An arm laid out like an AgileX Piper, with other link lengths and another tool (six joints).
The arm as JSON. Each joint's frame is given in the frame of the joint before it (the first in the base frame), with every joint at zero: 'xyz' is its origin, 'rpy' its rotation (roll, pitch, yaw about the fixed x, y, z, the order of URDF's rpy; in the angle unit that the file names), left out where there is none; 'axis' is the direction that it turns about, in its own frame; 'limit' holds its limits. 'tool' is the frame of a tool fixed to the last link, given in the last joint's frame.
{
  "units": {
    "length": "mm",
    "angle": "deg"
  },
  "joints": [
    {
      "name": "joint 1",
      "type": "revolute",
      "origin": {
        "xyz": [
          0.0,
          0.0,
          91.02
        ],
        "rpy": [
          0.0,
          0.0,
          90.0
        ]
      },
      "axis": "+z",
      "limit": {
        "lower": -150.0,
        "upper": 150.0
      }
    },
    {
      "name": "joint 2",
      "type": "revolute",
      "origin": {
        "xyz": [
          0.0,
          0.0,
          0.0
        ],
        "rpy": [
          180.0,
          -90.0,
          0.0
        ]
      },
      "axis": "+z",
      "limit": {
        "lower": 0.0,
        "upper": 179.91
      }
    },
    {
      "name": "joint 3",
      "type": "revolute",
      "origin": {
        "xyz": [
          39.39,
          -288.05,
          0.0
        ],
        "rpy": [
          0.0,
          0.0,
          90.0
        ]
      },
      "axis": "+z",
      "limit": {
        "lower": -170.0,
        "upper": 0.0
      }
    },
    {
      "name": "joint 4",
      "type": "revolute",
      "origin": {
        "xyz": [
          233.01,
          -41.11,
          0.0
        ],
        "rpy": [
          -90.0,
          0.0,
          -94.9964
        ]
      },
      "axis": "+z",
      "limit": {
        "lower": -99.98,
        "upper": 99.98
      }
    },
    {
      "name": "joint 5",
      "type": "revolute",
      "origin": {
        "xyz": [
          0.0,
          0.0,
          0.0
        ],
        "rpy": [
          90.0,
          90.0,
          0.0
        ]
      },
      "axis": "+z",
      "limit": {
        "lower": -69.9,
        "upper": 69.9
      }
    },
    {
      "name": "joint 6",
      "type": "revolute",
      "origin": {
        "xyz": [
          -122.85,
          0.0,
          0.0
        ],
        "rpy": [
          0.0,
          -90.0,
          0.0
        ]
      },
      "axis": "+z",
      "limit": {
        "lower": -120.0,
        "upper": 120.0
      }
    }
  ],
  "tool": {
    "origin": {
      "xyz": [
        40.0,
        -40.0,
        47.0
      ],
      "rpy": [
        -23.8,
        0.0,
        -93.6
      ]
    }
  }
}
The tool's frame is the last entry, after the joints.
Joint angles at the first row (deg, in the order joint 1, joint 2, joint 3, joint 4, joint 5, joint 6):
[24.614, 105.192, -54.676, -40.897, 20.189, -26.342]
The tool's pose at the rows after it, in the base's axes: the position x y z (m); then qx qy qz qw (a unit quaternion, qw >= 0):
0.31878 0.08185 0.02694 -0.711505 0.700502 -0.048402 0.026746
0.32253 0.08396 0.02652 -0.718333 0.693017 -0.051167 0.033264
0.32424 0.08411 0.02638 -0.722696 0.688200 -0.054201 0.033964
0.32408 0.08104 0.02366 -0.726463 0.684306 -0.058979 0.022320
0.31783 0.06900 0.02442 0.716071 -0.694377 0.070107 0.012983
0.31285 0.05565 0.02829 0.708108 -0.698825 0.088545 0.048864
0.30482 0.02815 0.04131 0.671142 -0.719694 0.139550 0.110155
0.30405 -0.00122 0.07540 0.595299 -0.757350 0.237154 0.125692
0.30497 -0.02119 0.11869 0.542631 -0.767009 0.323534 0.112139
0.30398 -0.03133 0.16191 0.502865 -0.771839 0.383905 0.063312
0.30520 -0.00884 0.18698 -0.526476 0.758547 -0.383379 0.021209
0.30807 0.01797 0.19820 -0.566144 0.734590 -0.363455 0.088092
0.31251 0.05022 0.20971 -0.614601 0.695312 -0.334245 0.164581
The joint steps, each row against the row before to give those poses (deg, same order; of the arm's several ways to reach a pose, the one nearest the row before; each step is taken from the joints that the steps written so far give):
[0.000, 2.112, 0.001, -0.618, -0.245, -0.128]
[0.001, 0.251, -0.139, -1.052, -1.149, 0.129]
[-0.001, 0.134, -0.043, -0.769, -0.366, 0.000]
[-0.001, 0.622, 0.000, -1.080, 0.602, -0.005]
[0.001, 0.237, -0.091, -0.723, 4.441, 0.452]
[0.000, 0.000, 0.000, -1.824, 4.540, 0.532]
[0.001, 0.000, 0.002, -6.195, 9.802, 5.419]
[-0.001, -2.121, 0.099, -11.065, 11.760, 12.318]
[0.000, -4.098, -0.001, -7.811, 8.625, 5.387]
[0.282, -5.781, 0.002, -5.749, 4.554, 3.610]
[3.873, -6.158, -0.001, -1.017, -3.150, 1.018]
[3.484, -3.754, 0.000, 0.001, -5.183, 0.134]
[2.992, -3.557, 0.000, -0.795, -7.848, 0.470]

